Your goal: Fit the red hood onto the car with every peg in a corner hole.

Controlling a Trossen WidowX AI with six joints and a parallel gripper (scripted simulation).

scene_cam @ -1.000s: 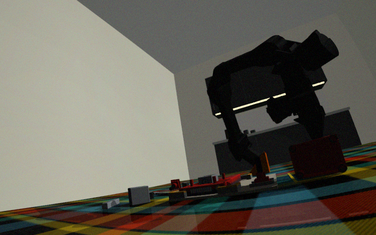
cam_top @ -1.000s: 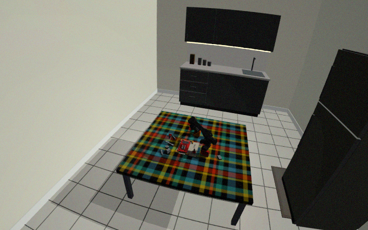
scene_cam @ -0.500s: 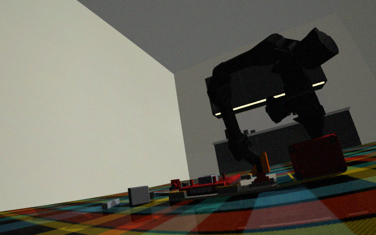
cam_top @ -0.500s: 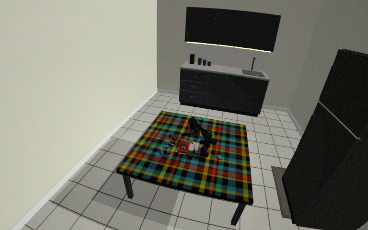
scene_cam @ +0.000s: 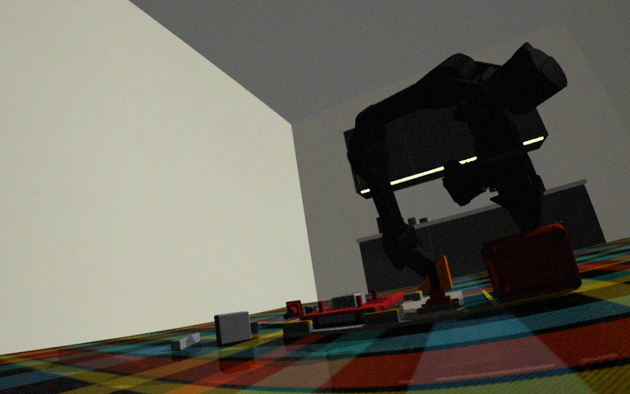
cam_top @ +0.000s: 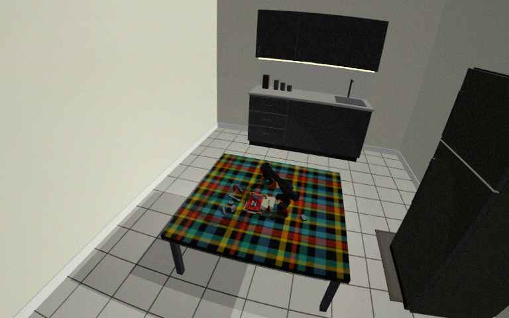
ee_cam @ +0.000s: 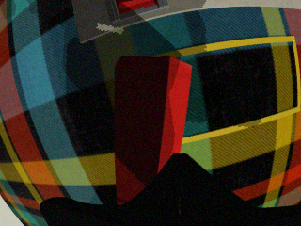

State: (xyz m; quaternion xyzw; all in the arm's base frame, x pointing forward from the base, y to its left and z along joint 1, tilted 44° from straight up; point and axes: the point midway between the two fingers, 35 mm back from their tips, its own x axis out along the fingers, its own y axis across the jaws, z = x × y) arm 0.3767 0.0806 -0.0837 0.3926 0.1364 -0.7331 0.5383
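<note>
Right now the red hood is 1 cm to the right of my gripper tip, 1 cm below it and 1 cm ahead of it. From my gripper tip the other things lie so: white jig plate (22 cm to the right, 8 cm behind, 4 cm below); then grey engine block (25 cm to the right, 4 cm behind, 3 cm below).
</note>
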